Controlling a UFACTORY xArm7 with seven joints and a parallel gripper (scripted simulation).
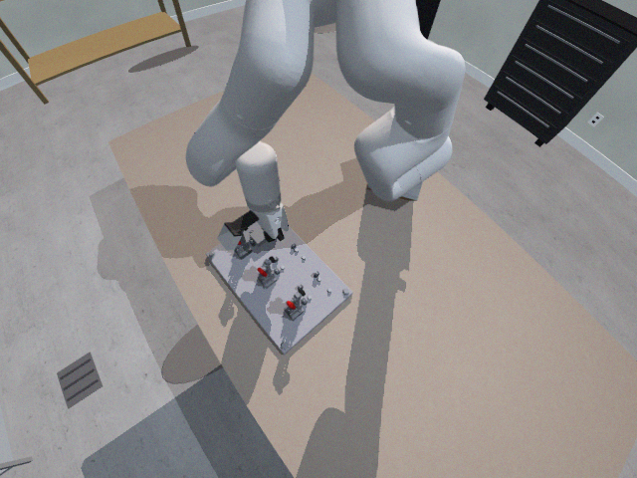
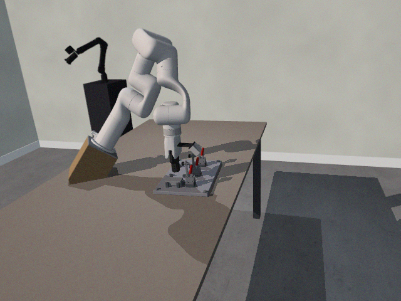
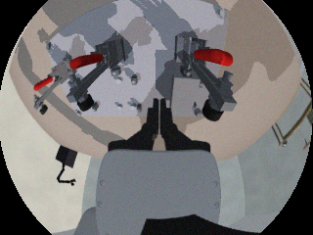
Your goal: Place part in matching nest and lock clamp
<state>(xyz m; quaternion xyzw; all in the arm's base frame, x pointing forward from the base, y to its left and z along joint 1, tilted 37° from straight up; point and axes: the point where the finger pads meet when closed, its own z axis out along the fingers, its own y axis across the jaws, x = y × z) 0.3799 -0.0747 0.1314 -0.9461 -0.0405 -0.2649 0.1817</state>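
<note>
My hand is 10 mm short of the grey block part, 40 mm to the left of it and 50 mm above it. Round my hand: grey fixture plate 30 mm ahead, 80 mm to the left, 70 mm below.
</note>
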